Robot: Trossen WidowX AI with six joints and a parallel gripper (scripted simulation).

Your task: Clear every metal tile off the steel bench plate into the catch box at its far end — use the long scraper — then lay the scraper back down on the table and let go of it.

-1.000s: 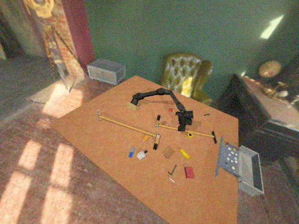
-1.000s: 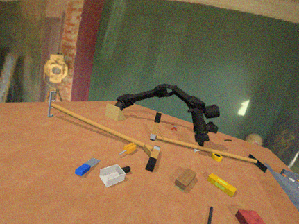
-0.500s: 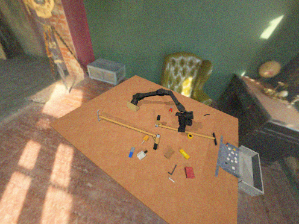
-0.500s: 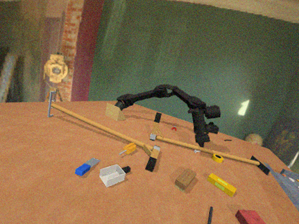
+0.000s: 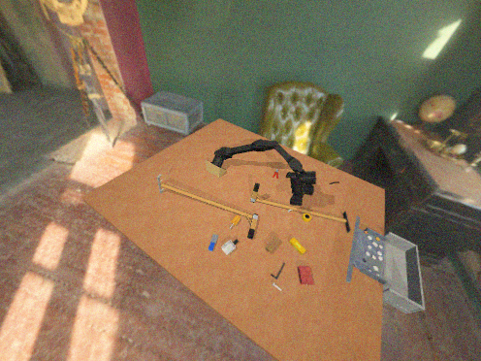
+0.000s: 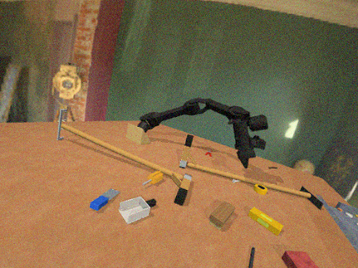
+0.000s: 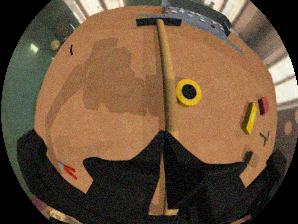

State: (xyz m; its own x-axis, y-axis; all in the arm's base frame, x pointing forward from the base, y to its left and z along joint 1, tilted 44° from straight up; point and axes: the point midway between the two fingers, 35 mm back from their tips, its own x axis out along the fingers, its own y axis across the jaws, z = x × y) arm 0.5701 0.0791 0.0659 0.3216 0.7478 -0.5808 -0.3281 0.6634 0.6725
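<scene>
Now: the long scraper 2 cm ahead of my gripper tip and 1 cm to the right of it. The rest, counted from my gripper tip: wooden block: 31 cm to the right, 5 cm below, 2 cm ahead; then yellow level: 23 cm to the right, 12 cm ahead, 5 cm below; then yellow tape roll: 8 cm ahead, 5 cm below, 2 cm to the right.
</scene>
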